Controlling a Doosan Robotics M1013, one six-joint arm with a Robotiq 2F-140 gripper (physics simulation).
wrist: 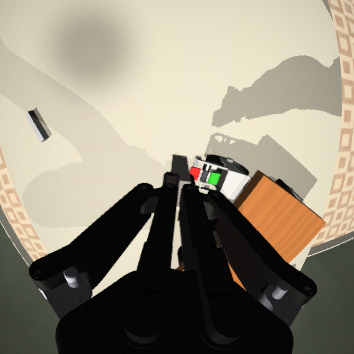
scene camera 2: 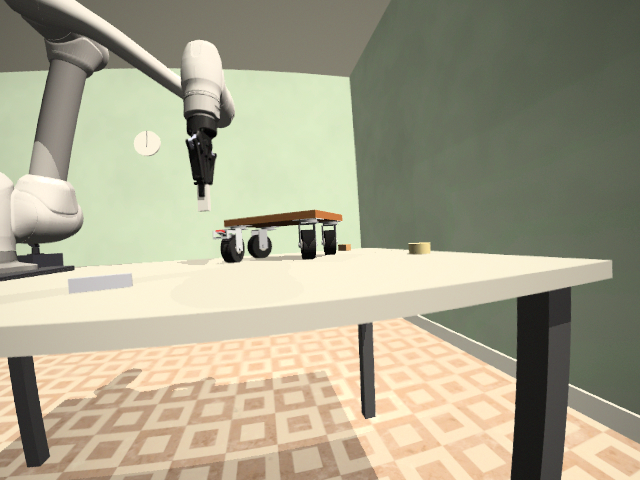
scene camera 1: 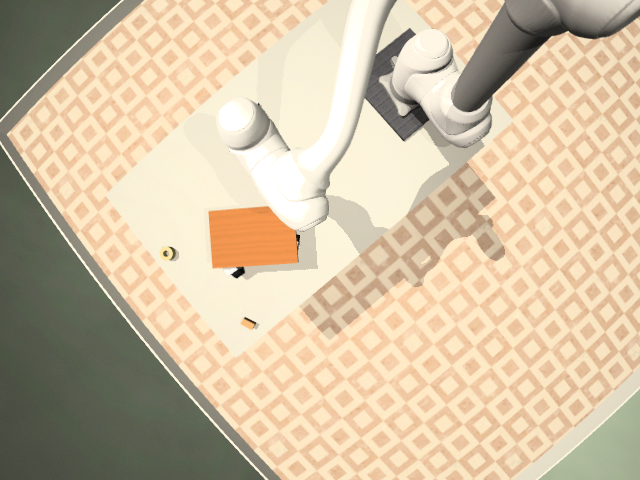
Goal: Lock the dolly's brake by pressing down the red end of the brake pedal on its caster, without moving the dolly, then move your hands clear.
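Frame: origin at the arm's base, x ahead, y left, z up, level; millimetres.
Seen in the pictures: gripper, fingertip midpoint: (wrist: pixel 177 166) (scene camera 2: pixel 204 210); arm's base at its link origin: (scene camera 1: pixel 408 88).
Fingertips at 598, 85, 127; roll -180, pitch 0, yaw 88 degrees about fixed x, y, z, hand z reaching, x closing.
Note:
Pixels of each thing's middle, then the offset from my fingertips to it, as dx, dy, dz. "*": a spot on its surface instead. Level surfaces: height alone.
- brake pedal's red end at a spot on its surface: (wrist: pixel 195 173) (scene camera 2: pixel 220 230) * +28, +29, -52
- yellow ring at the middle of its body: (scene camera 2: pixel 419 248) (scene camera 1: pixel 167 253) +545, +19, -127
- small orange block at the middle of its body: (scene camera 1: pixel 248 323) (scene camera 2: pixel 344 247) +391, +413, -128
- table at its surface level: dz -141
- grey bar at the middle of its body: (scene camera 2: pixel 101 282) (wrist: pixel 36 125) -24, -303, -131
The dolly (scene camera 1: pixel 253 242) (scene camera 2: pixel 279 219) (wrist: pixel 282 217) has an orange wooden deck and stands upright on black-wheeled casters on the table. The brake pedal's red end (scene camera 2: pixel 220 231) (wrist: pixel 195 173) sticks out past the deck on the caster at the robot's side. Its green end (wrist: pixel 214 178) lies nearer the deck in the wrist view. My gripper (scene camera 2: pixel 204 198) (wrist: pixel 177 166) is shut and empty, pointing down. Its tips are above the pedal's height in scene camera 2, to the left of the red end and apart from it. The arm hides gripper and pedal in scene camera 1.
A yellow ring (scene camera 1: pixel 161 253) (scene camera 2: pixel 419 250) and a small orange block (scene camera 1: pixel 248 323) (scene camera 2: pixel 344 247) lie beyond the dolly on the table (scene camera 1: pixel 155 206) (scene camera 2: pixel 413 289). A grey bar (scene camera 2: pixel 100 283) (wrist: pixel 38 124) lies on the robot's side of the table.

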